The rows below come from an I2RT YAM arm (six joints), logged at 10 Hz.
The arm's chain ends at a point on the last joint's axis. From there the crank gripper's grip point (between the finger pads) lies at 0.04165 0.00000 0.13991 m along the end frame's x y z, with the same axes.
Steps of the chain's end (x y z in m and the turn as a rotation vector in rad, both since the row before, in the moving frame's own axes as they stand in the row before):
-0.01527, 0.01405, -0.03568, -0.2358, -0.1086, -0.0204
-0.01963, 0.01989, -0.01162, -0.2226, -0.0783, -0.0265
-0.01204, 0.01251, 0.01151, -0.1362, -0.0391, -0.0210
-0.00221, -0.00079, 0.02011, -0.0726, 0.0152, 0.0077
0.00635, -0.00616, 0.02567, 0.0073, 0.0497, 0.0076
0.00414, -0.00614, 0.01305, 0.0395, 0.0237, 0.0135
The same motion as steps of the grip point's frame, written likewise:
-0.03021, 0.04651, -0.03580, -0.2358, -0.1086, -0.0204
-0.03021, 0.05015, -0.01214, -0.2226, -0.0783, -0.0265
-0.01733, 0.03080, 0.01179, -0.1362, -0.0391, -0.0210
-0.00013, 0.00966, 0.01908, -0.0726, 0.0152, 0.0077
0.01325, -0.00683, 0.02343, 0.0073, 0.0497, 0.0076
0.00748, -0.01106, 0.01193, 0.0395, 0.0237, 0.0135

